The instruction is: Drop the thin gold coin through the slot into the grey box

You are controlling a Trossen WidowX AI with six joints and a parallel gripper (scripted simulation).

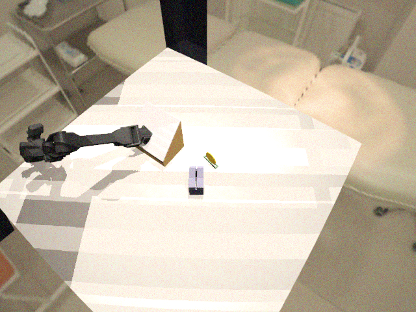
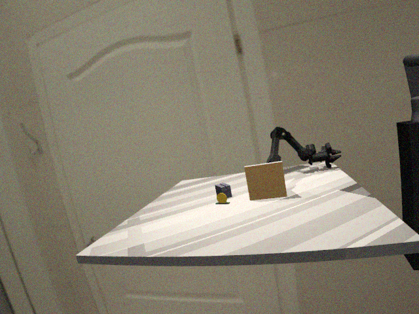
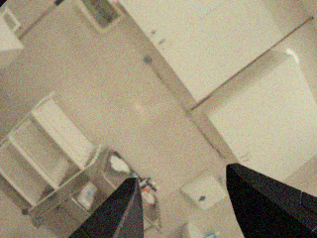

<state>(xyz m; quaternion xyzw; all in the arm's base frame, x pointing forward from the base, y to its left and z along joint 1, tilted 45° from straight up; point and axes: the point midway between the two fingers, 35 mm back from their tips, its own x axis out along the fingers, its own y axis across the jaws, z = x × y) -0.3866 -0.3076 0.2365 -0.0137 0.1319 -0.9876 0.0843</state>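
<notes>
The gold coin is 70 cm ahead of my gripper tip, 53 cm to the left of it and 7 cm below it.
</notes>
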